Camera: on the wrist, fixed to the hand. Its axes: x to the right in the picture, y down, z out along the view.
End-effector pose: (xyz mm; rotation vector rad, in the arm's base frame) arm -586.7 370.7 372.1 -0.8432 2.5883 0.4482
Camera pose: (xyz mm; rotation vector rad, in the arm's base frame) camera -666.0 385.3 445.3 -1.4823 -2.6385 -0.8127
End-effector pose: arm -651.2 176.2 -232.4 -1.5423 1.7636 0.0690
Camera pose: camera -753.0 139.6 -220.5 0.2667 2.5347 0.8540
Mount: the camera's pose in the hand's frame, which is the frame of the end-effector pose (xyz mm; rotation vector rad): 19.5 73.0 -78.4 -0.0356 0.0238 1.6613
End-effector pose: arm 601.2 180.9 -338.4 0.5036 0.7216 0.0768
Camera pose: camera 572.5 282.2 -366.3 0.9514 0.1506 1.6362
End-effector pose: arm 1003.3 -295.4 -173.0 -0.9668 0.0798 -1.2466
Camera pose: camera 1023.7 -356.7 -260.7 -0.5662 0.7529 0.2872
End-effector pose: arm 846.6 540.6 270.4 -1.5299 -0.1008 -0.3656
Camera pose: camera 873.7 459.9 202.5 -1.1816 1.1367 0.9366
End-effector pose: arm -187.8 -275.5 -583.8 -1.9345 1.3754 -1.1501
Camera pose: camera -289.0 -314.6 -593.3 -0.2593 2.1486 -0.2461
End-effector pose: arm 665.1 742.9 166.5 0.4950 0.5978 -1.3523
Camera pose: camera 730.6 790.4 93.7 0.7058 0.0698 0.2471
